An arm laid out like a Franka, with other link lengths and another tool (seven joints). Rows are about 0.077 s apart.
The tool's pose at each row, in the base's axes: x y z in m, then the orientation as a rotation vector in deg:
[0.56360 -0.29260 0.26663 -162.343 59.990 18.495]
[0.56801 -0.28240 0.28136 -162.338 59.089 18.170]
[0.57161 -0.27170 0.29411 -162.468 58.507 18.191]
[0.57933 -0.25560 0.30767 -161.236 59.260 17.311]
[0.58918 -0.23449 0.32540 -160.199 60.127 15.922]
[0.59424 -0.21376 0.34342 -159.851 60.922 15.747]
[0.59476 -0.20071 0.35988 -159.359 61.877 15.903]
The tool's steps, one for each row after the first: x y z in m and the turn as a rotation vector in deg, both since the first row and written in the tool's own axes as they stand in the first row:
[-0.00660 -0.01095 -0.01330 0.324 0.053 -0.598]
[-0.01365 -0.02171 -0.02447 0.340 0.005 -0.992]
[-0.02125 -0.03926 -0.03617 1.523 0.159 -0.383]
[-0.03139 -0.06209 -0.05142 2.661 0.713 0.261]
[-0.04491 -0.08152 -0.06624 2.823 0.805 0.821]
[-0.05659 -0.09214 -0.08011 2.964 0.673 1.521]

